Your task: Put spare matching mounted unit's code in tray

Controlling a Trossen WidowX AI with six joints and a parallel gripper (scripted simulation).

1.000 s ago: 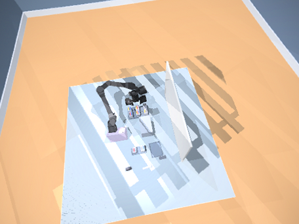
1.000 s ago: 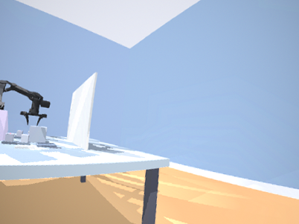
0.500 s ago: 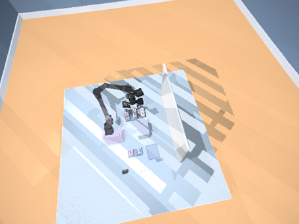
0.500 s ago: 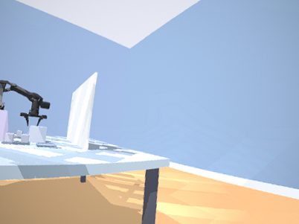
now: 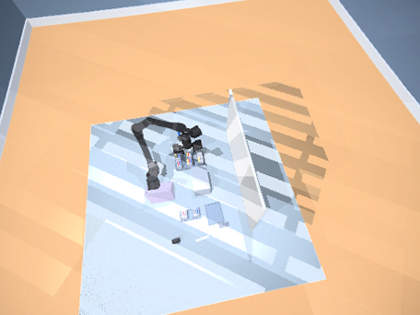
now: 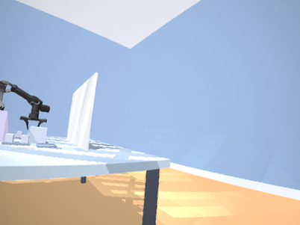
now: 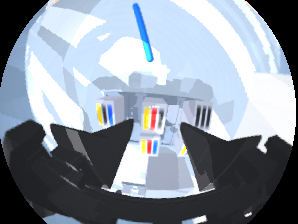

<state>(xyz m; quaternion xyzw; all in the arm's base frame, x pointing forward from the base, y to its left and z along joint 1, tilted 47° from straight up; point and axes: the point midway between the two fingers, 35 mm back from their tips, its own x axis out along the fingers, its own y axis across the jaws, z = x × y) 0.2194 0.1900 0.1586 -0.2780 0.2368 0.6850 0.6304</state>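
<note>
Now: gripper tip 20 mm above the spare. The rest, counted from my gripper tip: grey tray: 120 mm ahead, 410 mm to the right, 60 mm below; then blue marker pen: 50 mm behind, 150 mm to the left, 60 mm below; then white upright panel: 310 mm ahead, 190 mm to the right, 160 mm above.
</note>
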